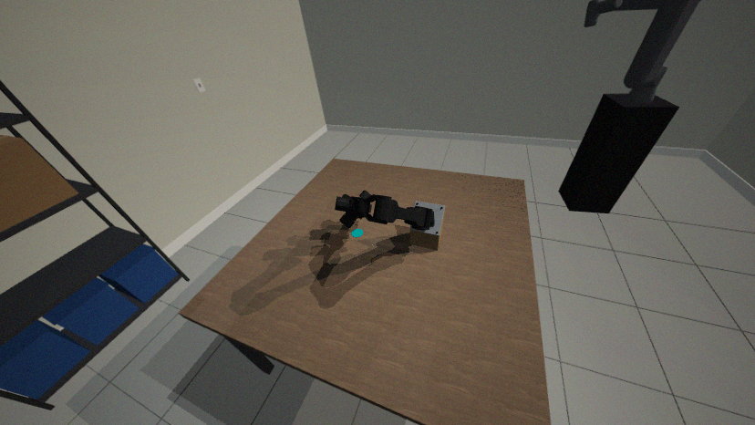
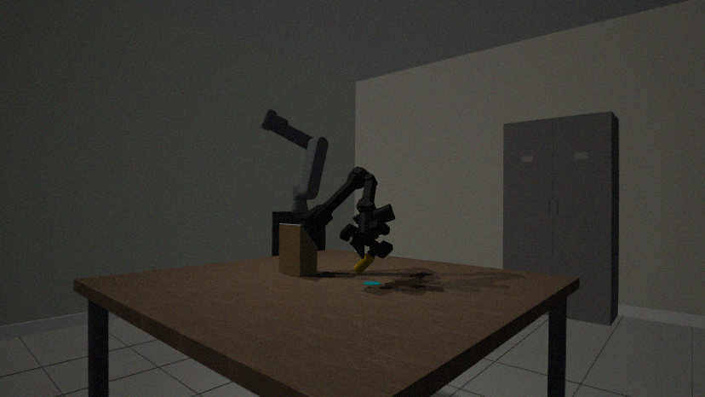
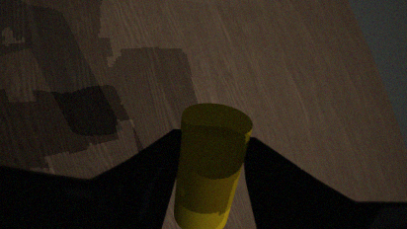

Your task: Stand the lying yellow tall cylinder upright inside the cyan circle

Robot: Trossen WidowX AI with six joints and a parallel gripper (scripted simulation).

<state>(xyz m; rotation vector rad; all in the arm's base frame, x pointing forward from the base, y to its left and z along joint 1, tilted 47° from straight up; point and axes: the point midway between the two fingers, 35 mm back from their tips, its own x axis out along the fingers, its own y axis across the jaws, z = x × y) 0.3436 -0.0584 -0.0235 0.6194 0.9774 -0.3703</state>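
Now: the cyan circle 90 mm below my gripper tip, 70 mm to the left of it and 20 mm behind it. From my gripper tip the other things lie so: yellow tall cylinder (10 mm below, 10 mm behind).
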